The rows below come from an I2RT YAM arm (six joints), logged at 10 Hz.
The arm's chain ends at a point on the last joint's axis. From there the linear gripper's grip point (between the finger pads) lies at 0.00 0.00 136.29 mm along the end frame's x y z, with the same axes.
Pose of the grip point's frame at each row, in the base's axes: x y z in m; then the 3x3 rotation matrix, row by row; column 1 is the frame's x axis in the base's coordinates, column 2 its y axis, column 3 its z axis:
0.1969 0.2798 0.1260; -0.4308 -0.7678 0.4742; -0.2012 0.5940 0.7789; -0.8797 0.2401 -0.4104
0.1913 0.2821 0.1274; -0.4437 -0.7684 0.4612; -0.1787 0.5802 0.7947; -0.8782 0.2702 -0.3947
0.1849 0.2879 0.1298; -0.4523 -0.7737 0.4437; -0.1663 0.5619 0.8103; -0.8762 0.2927 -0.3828
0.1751 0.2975 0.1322; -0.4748 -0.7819 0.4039; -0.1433 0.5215 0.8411; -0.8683 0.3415 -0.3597
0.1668 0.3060 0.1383; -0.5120 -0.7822 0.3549; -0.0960 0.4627 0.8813; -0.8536 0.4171 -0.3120
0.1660 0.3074 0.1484; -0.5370 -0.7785 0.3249; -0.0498 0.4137 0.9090; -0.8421 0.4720 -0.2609
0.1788 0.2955 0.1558; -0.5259 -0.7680 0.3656; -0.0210 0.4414 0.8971; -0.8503 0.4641 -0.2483
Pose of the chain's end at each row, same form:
0.1323 0.1736 0.1819; -0.4308 -0.7678 0.4742; -0.2012 0.5940 0.7789; -0.8797 0.2401 -0.4104
0.1284 0.1738 0.1812; -0.4437 -0.7684 0.4612; -0.1787 0.5802 0.7947; -0.8782 0.2702 -0.3947
0.1244 0.1775 0.1820; -0.4523 -0.7737 0.4437; -0.1663 0.5619 0.8103; -0.8762 0.2927 -0.3828
0.1201 0.1829 0.1812; -0.4748 -0.7819 0.4039; -0.1433 0.5215 0.8411; -0.8683 0.3415 -0.3597
0.1184 0.1859 0.1808; -0.5120 -0.7822 0.3549; -0.0960 0.4627 0.8813; -0.8536 0.4171 -0.3120
0.1217 0.1835 0.1840; -0.5370 -0.7785 0.3249; -0.0498 0.4137 0.9090; -0.8421 0.4720 -0.2609
0.1290 0.1732 0.1896; -0.5259 -0.7680 0.3656; -0.0210 0.4414 0.8971; -0.8503 0.4641 -0.2483

